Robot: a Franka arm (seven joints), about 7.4 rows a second.
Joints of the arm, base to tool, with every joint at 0 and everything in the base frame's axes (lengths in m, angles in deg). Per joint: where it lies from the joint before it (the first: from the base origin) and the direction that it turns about. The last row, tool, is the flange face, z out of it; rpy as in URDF.
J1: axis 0 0 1 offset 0 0 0.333
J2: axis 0 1 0 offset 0 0 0
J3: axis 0 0 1 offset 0 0 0.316
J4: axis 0 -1 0 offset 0.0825 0 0
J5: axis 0 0 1 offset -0.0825 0 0.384
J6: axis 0 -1 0 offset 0 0 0
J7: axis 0 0 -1 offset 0.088 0 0
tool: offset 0 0 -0.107 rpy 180 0 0
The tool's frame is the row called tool.
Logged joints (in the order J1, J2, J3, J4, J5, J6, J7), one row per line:
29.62, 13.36, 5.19, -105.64, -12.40, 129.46, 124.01
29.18, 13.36, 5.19, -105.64, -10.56, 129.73, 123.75
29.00, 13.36, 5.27, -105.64, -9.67, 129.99, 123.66
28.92, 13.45, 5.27, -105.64, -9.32, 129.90, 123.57
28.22, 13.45, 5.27, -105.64, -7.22, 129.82, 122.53
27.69, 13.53, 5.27, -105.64, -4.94, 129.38, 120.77
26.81, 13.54, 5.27, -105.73, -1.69, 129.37, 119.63
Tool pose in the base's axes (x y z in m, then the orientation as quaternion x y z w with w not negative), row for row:
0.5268, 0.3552, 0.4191, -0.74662, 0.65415, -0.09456, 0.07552
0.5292, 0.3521, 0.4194, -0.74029, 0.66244, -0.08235, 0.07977
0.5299, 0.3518, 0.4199, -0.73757, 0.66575, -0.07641, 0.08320
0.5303, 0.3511, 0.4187, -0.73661, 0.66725, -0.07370, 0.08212
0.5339, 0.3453, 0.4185, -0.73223, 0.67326, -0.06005, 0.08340
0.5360, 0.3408, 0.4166, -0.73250, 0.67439, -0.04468, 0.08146
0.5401, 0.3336, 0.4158, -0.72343, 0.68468, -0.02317, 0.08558
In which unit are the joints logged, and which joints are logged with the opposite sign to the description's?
The joints are logged in degrees. Opposite sign: none.
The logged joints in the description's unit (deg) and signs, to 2 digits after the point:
29.62, 13.36, 5.19, -105.64, -12.40, 129.46, 124.01
29.18, 13.36, 5.19, -105.64, -10.56, 129.73, 123.75
29.00, 13.36, 5.27, -105.64, -9.67, 129.99, 123.66
28.92, 13.45, 5.27, -105.64, -9.32, 129.90, 123.57
28.22, 13.45, 5.27, -105.64, -7.22, 129.82, 122.53
27.69, 13.53, 5.27, -105.64, -4.94, 129.38, 120.77
26.81, 13.54, 5.27, -105.73, -1.69, 129.37, 119.63

